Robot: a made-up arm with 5 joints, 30 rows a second.
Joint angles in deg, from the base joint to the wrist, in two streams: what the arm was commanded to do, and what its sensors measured. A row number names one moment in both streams.
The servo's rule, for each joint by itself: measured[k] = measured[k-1] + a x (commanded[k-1-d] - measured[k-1]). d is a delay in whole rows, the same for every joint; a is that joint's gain. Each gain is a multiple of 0.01, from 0.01 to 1. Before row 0 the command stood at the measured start. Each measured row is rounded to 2 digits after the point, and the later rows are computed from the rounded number. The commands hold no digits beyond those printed.
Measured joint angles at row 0: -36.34, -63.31, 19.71, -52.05, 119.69
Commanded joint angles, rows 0 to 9: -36.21, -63.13, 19.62, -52.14, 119.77; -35.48, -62.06, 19.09, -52.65, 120.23; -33.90, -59.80, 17.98, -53.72, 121.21; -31.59, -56.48, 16.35, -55.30, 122.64; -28.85, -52.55, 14.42, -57.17, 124.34; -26.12, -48.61, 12.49, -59.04, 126.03; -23.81, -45.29, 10.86, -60.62, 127.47; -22.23, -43.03, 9.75, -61.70, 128.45; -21.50, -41.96, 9.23, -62.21, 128.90; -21.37, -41.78, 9.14, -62.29, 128.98
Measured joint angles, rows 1 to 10: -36.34, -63.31, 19.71, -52.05, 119.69; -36.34, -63.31, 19.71, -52.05, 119.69; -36.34, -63.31, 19.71, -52.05, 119.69; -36.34, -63.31, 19.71, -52.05, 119.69; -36.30, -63.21, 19.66, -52.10, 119.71; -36.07, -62.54, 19.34, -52.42, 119.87; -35.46, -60.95, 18.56, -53.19, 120.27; -34.38, -58.36, 17.30, -54.43, 120.98; -32.83, -54.99, 15.66, -56.05, 121.99; -30.95, -51.29, 13.85, -57.81, 123.20
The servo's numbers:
d 4
a 0.28 0.58 0.57 0.59 0.30

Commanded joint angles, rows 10 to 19: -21.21, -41.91, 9.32, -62.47, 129.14; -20.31, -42.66, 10.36, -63.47, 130.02; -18.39, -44.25, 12.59, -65.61, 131.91; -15.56, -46.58, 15.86, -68.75, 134.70; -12.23, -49.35, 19.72, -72.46, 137.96; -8.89, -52.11, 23.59, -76.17, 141.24; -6.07, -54.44, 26.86, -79.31, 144.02; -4.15, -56.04, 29.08, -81.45, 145.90; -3.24, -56.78, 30.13, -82.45, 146.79; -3.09, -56.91, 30.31, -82.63, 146.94
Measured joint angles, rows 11 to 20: -28.95, -47.81, 12.15, -59.47, 124.48; -27.07, -45.04, 10.78, -60.79, 125.67; -25.51, -43.25, 9.90, -61.63, 126.64; -24.35, -42.40, 9.47, -62.02, 127.34; -23.47, -42.12, 9.38, -62.29, 127.88; -22.59, -42.43, 9.94, -62.99, 128.52; -21.41, -43.49, 11.45, -64.54, 129.54; -19.77, -45.28, 13.96, -67.02, 131.09; -17.66, -47.64, 17.24, -70.23, 133.15; -15.20, -50.23, 20.86, -73.73, 135.58
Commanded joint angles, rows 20 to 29: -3.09, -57.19, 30.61, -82.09, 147.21; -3.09, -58.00, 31.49, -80.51, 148.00; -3.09, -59.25, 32.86, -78.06, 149.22; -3.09, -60.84, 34.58, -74.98, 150.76; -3.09, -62.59, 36.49, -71.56, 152.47; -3.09, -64.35, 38.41, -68.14, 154.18; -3.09, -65.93, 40.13, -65.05, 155.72; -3.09, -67.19, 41.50, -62.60, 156.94; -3.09, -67.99, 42.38, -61.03, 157.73; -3.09, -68.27, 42.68, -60.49, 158.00
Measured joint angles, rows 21 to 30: -12.64, -52.67, 24.28, -77.02, 138.11; -10.26, -54.62, 27.02, -79.63, 140.45; -8.29, -55.87, 28.79, -81.29, 142.35; -6.83, -56.47, 29.66, -82.08, 143.73; -5.78, -56.89, 30.20, -82.09, 144.77; -5.03, -57.53, 30.94, -81.16, 145.74; -4.49, -58.53, 32.03, -79.33, 146.78; -4.10, -59.87, 33.48, -76.76, 147.97; -3.82, -61.45, 35.20, -73.69, 149.32; -3.62, -63.13, 37.03, -70.42, 150.78
